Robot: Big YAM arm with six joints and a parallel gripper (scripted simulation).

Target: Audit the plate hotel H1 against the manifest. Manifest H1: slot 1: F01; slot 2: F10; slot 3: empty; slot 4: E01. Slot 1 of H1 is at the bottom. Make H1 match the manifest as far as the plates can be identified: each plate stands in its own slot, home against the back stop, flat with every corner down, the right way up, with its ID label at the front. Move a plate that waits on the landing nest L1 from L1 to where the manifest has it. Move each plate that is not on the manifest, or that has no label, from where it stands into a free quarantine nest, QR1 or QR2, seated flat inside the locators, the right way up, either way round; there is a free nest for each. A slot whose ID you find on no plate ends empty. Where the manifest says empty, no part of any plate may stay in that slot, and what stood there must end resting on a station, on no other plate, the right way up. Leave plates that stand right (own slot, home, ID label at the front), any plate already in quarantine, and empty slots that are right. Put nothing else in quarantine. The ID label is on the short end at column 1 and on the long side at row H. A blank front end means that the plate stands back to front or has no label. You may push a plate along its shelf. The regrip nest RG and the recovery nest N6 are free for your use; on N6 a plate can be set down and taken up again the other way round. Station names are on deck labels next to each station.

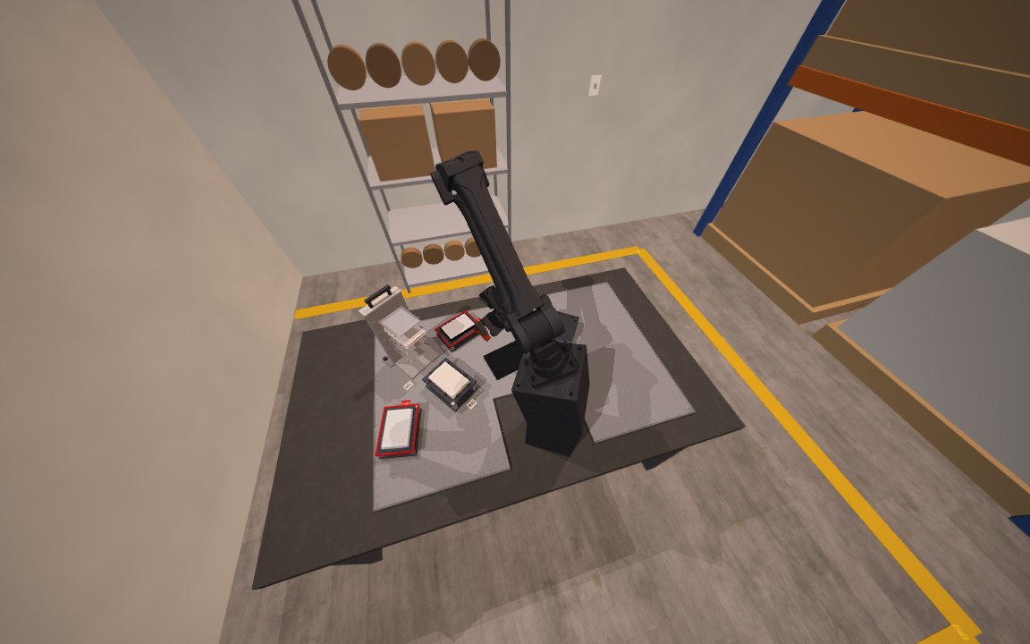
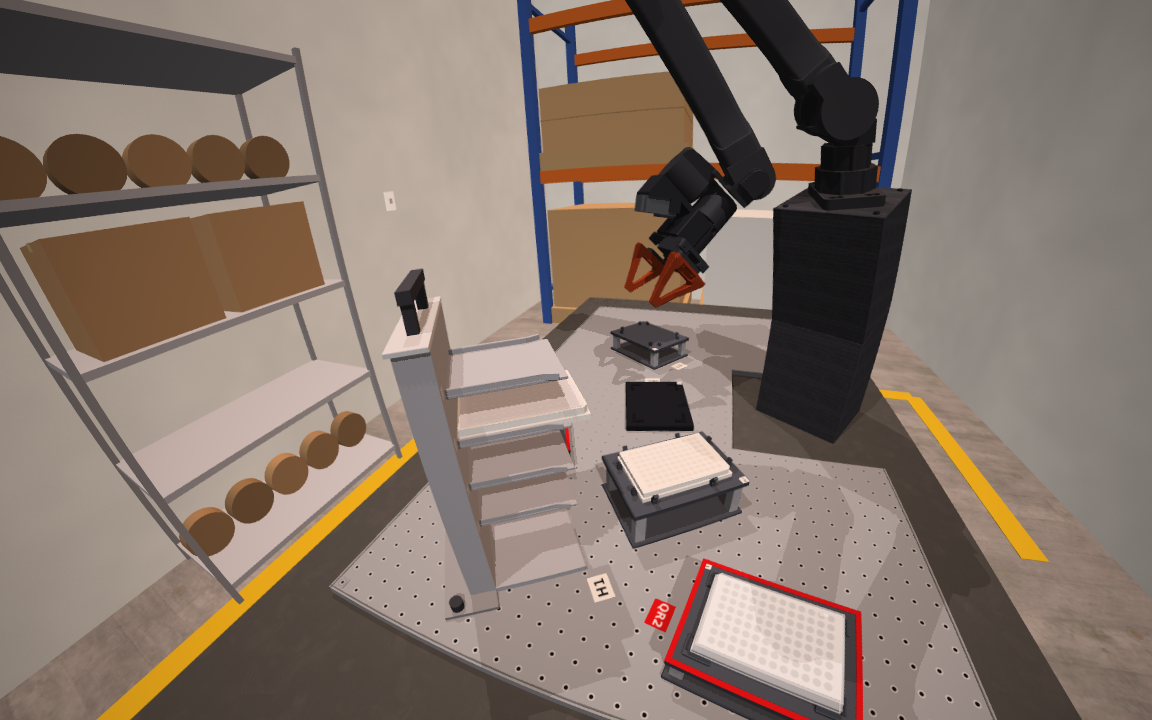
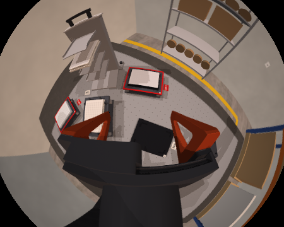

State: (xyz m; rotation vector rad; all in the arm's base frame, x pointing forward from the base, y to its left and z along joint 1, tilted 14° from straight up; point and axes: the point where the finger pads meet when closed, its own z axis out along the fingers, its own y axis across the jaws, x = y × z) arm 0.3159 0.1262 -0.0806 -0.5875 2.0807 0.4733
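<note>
My hand is 8 cm past the dark regrip nest, 17 cm to the right of it and 19 cm above it. Also, from my hand: quarantine nest QR1: 17 cm ahead, 10 cm to the left, 21 cm below; then N6 deck label: 1 cm ahead, 17 cm to the right, 25 cm below; then flat black nest: 2 cm behind, 7 cm to the right, 24 cm below.
</note>
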